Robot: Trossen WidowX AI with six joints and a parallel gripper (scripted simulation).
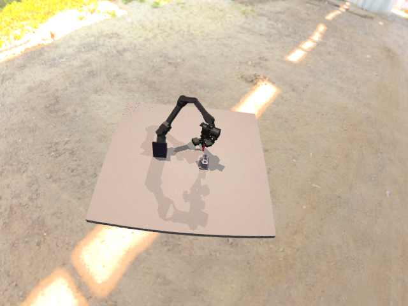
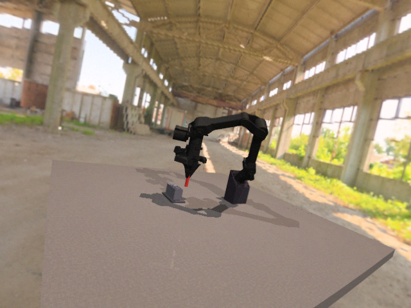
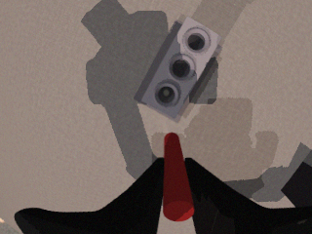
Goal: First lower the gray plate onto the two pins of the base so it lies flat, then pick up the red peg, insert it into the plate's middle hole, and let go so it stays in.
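Now: the gray plate 10 mm ahead of my gripper tip, 60 mm to the right of it and 70 mm below it. From my gripper tip the other things lie so: red peg: right at my gripper tip; then base: 10 mm ahead, 60 mm to the right, 110 mm below.
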